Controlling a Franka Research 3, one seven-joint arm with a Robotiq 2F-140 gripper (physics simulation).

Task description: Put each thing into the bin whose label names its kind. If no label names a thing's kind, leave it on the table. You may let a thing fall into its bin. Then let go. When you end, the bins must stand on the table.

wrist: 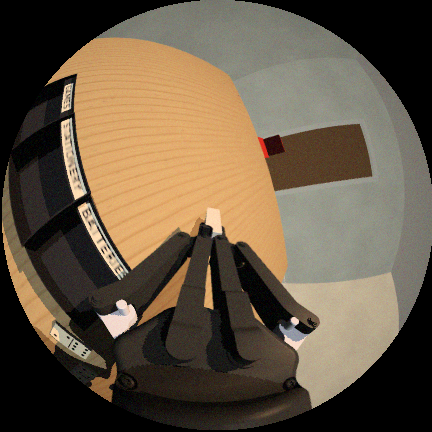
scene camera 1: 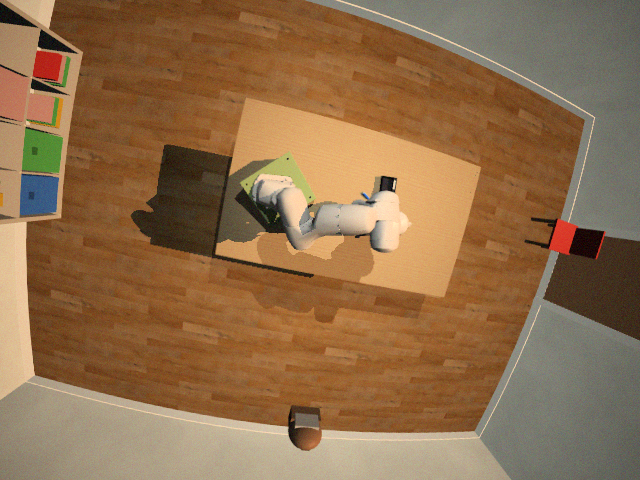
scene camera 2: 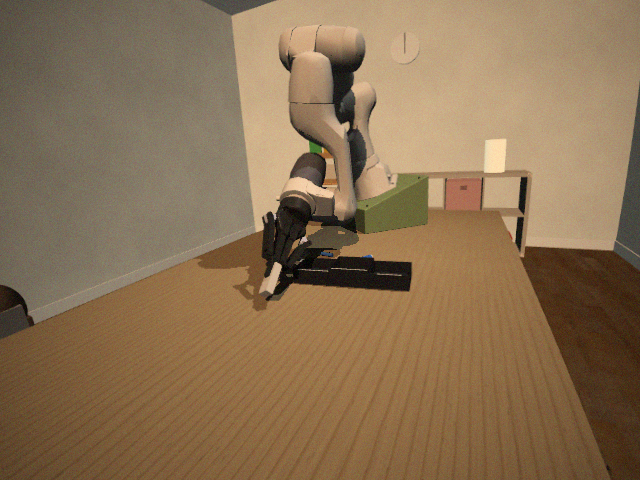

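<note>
Three black open bins stand in a row: GAMES (wrist: 67,97) (scene camera 2: 393,281), STATIONERY (wrist: 74,157) (scene camera 2: 351,279) and BATTERIES (wrist: 101,239) (scene camera 2: 312,277). My gripper (wrist: 210,217) (scene camera 2: 271,277) is shut and empty, tilted, its pale fingertips low over the table beside the BATTERIES bin. A pale domino tile with black dots (wrist: 77,345) lies partly in shadow at the lower left of the wrist view. A small blue thing (scene camera 1: 364,195) (scene camera 2: 367,256) lies behind the bins. Another blue, longer thing (scene camera 2: 326,254) lies nearer my gripper. The bins' insides are partly hidden.
My arm's green wedge base (scene camera 1: 297,173) (scene camera 2: 395,206) stands at one end of the wooden table (scene camera 1: 429,258) (scene camera 2: 330,382). My arm hides part of the table from above. The table edge (wrist: 272,185) runs to the right of my fingertips in the wrist view.
</note>
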